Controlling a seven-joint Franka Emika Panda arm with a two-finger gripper.
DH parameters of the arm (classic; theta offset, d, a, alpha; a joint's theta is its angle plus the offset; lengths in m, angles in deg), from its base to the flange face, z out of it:
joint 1: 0 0.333 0 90
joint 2: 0 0 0 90
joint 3: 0 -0.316 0.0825 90
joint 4: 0 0 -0.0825 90
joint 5: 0 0.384 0 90
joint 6: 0 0 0.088 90
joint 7: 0 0.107 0 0
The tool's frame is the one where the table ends.
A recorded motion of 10 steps. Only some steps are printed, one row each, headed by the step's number.
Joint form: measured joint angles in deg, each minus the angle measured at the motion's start. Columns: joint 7, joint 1, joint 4, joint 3, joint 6, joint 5, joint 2.
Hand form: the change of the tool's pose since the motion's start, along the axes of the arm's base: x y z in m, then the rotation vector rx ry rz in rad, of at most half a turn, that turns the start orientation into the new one. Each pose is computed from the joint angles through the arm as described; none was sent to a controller.
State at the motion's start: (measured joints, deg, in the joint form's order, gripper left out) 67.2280 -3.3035 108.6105 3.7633 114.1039 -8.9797 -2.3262
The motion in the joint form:
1: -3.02 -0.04 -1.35 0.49 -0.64 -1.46 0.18
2: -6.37 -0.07 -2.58 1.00 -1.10 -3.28 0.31
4: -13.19 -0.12 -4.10 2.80 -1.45 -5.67 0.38
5: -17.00 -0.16 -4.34 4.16 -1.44 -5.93 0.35
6: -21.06 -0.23 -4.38 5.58 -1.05 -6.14 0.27
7: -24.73 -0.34 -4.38 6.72 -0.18 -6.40 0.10
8: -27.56 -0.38 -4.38 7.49 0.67 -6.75 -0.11
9: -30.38 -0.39 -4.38 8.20 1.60 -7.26 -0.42
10: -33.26 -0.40 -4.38 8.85 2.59 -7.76 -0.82
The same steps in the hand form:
1: 0.0011 -0.0073 0.0124 -0.0290 -0.0037 0.0497
2: 0.0020 -0.0151 0.0239 -0.0649 -0.0038 0.1064
4: 0.0010 -0.0366 0.0377 -0.1164 0.0084 0.2012
5: -0.0015 -0.0508 0.0396 -0.1258 0.0212 0.2430
6: -0.0041 -0.0656 0.0399 -0.1349 0.0333 0.2886
7: -0.0053 -0.0779 0.0398 -0.1464 0.0389 0.3337
8: -0.0055 -0.0861 0.0393 -0.1587 0.0430 0.3726
9: -0.0051 -0.0935 0.0380 -0.1738 0.0492 0.4142
10: -0.0043 -0.1003 0.0359 -0.1890 0.0569 0.4581

